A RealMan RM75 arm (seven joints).
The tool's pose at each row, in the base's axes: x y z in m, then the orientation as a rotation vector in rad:
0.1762 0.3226 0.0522 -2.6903 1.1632 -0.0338
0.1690 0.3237 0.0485 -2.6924 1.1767 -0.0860
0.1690 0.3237 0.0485 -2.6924 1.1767 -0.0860
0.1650 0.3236 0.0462 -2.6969 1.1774 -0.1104
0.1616 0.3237 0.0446 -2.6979 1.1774 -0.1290
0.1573 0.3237 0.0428 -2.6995 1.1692 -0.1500
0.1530 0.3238 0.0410 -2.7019 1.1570 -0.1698
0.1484 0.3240 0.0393 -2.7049 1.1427 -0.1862
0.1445 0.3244 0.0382 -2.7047 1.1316 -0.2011
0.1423 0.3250 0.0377 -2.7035 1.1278 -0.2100
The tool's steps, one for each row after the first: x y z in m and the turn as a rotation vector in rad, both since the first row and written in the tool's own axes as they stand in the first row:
-0.0055 0.0052 0.0031 0.0066 0.0363 0.0040
-0.0055 0.0052 0.0031 0.0066 0.0363 0.0040
-0.0081 0.0086 0.0049 0.0083 0.0532 0.0014
-0.0104 0.0113 0.0061 0.0117 0.0653 -0.0002
-0.0132 0.0147 0.0074 0.0180 0.0774 -0.0072
-0.0161 0.0181 0.0088 0.0245 0.0882 -0.0167
-0.0193 0.0216 0.0100 0.0304 0.0966 -0.0275
-0.0223 0.0244 0.0107 0.0375 0.1039 -0.0354
-0.0242 0.0257 0.0111 0.0417 0.1085 -0.0380

